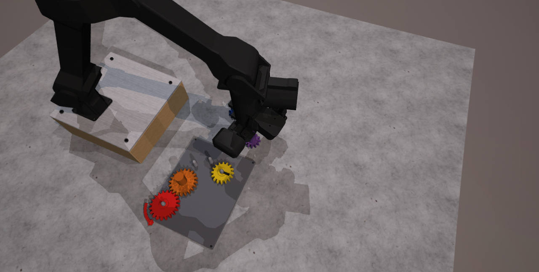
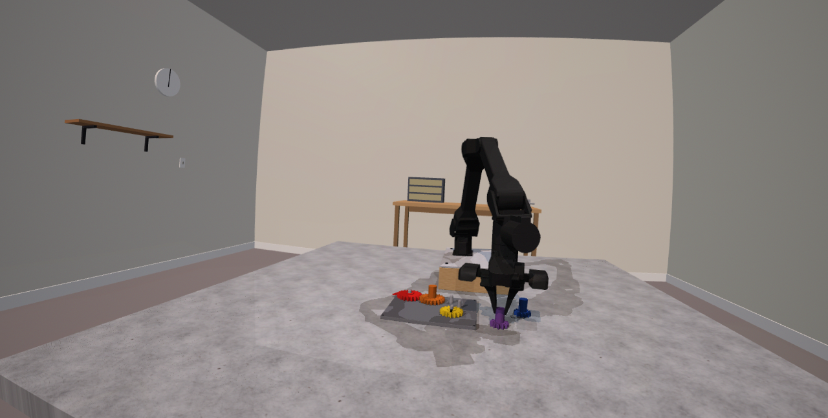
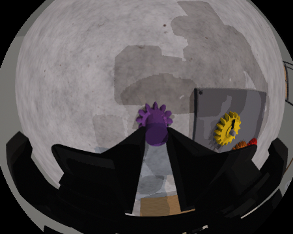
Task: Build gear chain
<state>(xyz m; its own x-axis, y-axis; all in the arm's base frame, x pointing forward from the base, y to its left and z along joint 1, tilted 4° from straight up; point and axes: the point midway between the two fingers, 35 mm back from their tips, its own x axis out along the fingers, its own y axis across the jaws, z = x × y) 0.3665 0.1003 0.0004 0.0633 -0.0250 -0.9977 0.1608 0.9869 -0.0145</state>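
The orange gear is 16 cm to the right of my gripper tip and 10 cm behind it. The rest, counted from my gripper tip: yellow gear 11 cm to the right, 2 cm behind, 1 cm below; then purple gear 1 cm below; then blue gear 7 cm behind, 6 cm to the left, 1 cm below.
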